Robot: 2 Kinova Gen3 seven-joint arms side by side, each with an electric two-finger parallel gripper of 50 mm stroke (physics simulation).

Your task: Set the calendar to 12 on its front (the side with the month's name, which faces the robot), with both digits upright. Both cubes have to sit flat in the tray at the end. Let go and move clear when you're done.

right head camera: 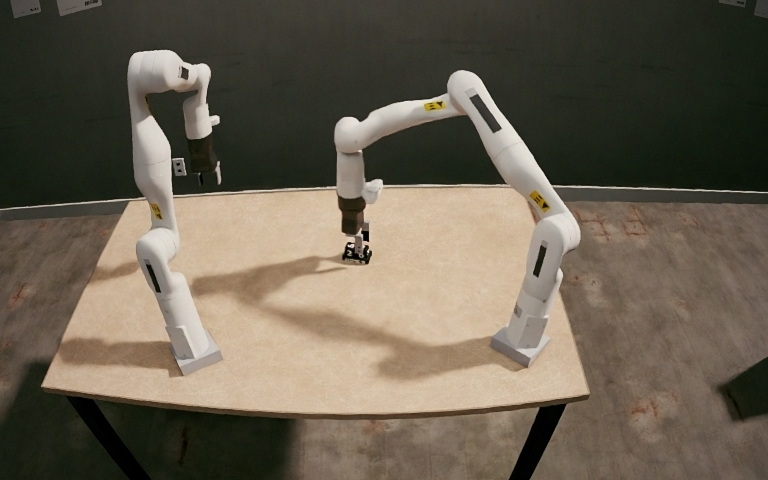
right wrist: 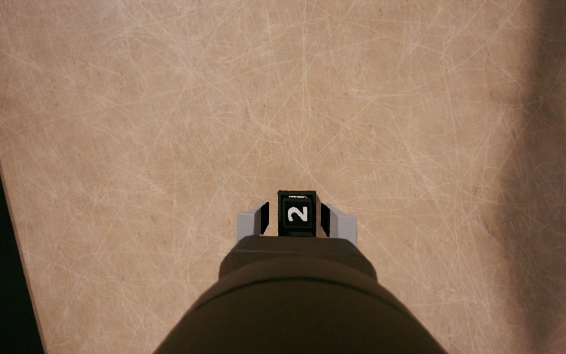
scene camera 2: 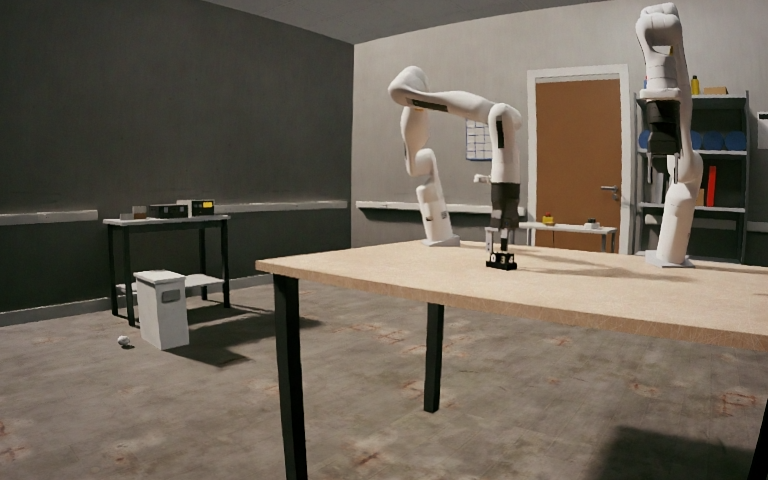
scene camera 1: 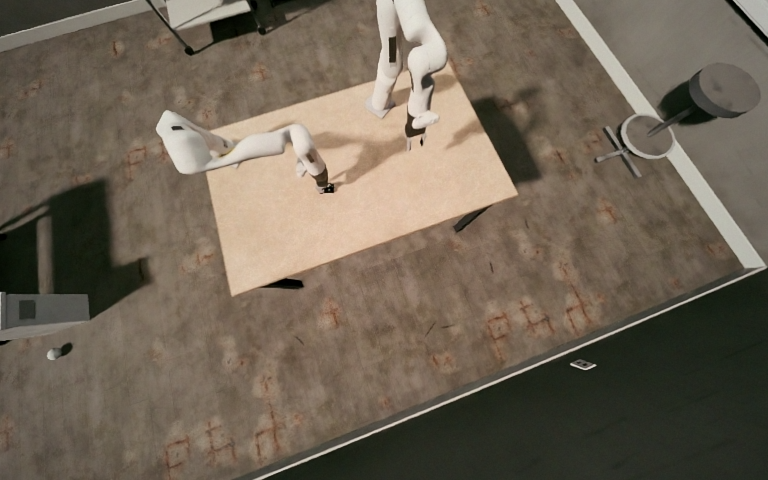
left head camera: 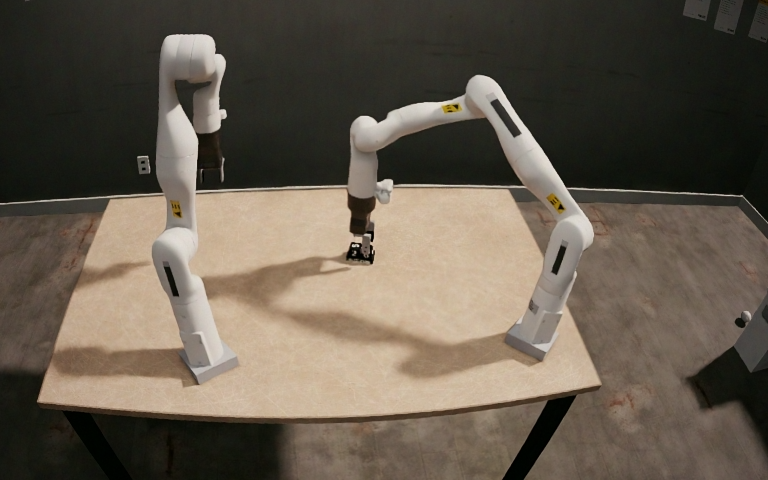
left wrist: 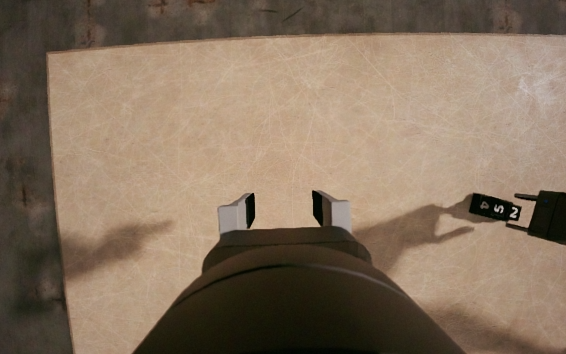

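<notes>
The black calendar tray lies mid-table and holds two black cubes. The left cube shows 2 on its front, 5 on top, 3 behind and 4 on its outer side. The right cube has a sideways 2 on top in the right wrist view and 0 behind; its front is partly hidden by a finger, its digit unclear. My right gripper is open, its fingers either side of the right cube. My left gripper is open and empty, high above the table.
The wooden table carries both arm bases. The left arm stands at the left in the left head view; the right arm arches over from the right. A bin and a side table stand away from the worktable.
</notes>
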